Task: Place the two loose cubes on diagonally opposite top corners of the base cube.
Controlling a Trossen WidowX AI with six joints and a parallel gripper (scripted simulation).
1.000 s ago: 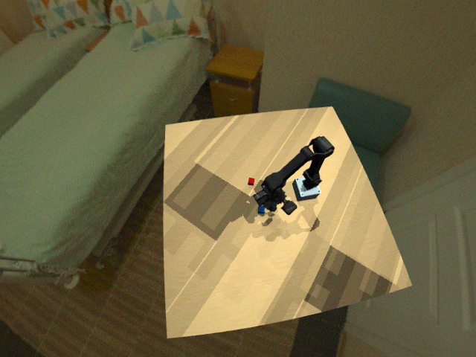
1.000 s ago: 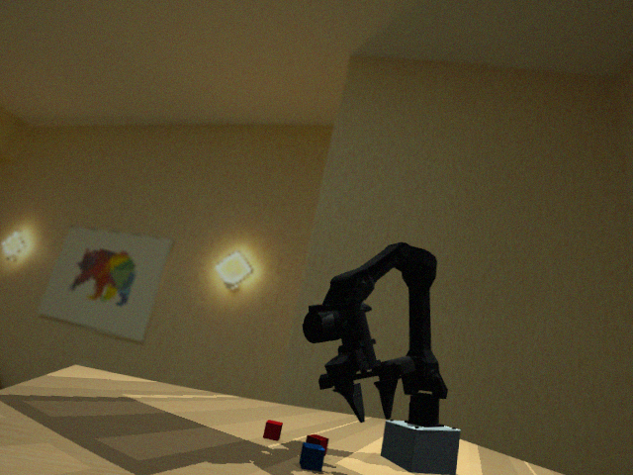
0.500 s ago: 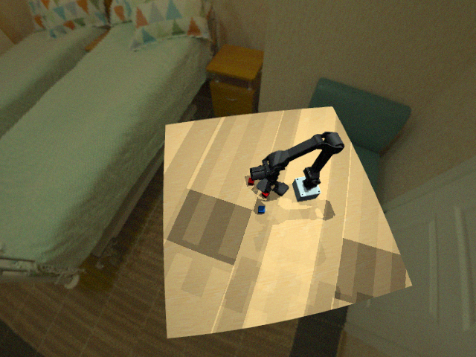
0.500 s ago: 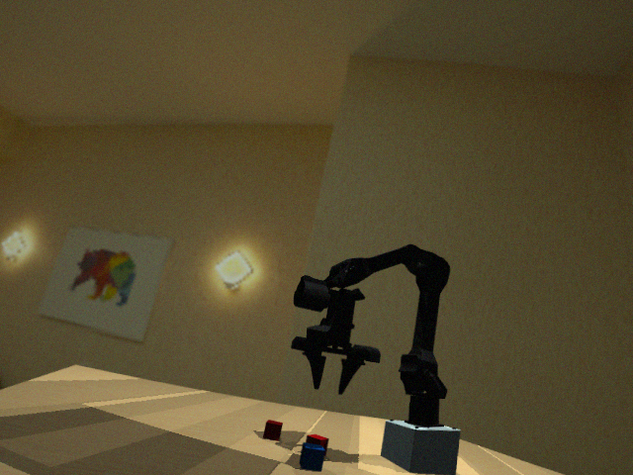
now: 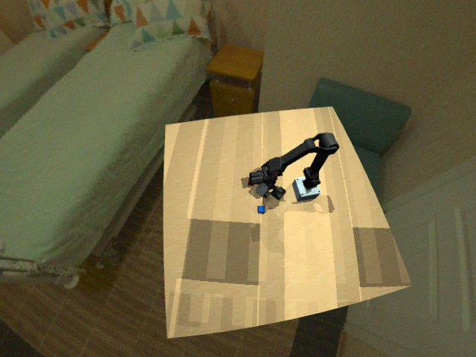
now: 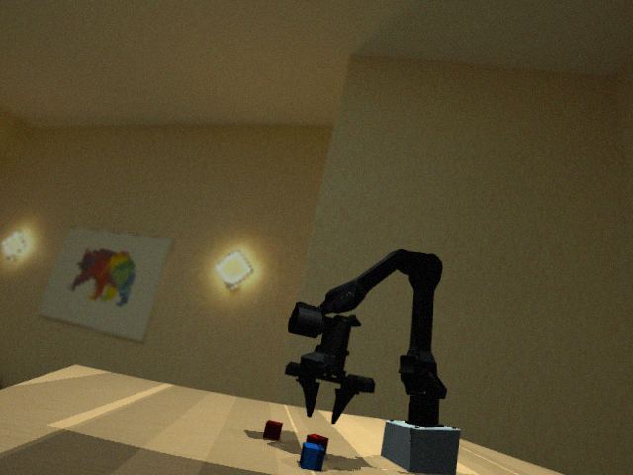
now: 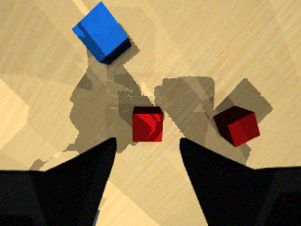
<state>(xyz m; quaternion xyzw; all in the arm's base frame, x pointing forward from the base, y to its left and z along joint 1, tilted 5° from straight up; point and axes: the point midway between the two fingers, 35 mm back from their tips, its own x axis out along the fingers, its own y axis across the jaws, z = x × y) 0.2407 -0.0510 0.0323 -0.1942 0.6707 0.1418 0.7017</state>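
My gripper tip is now 80 mm to the right of the blue base cube, 60 mm short of it and 50 mm above it.
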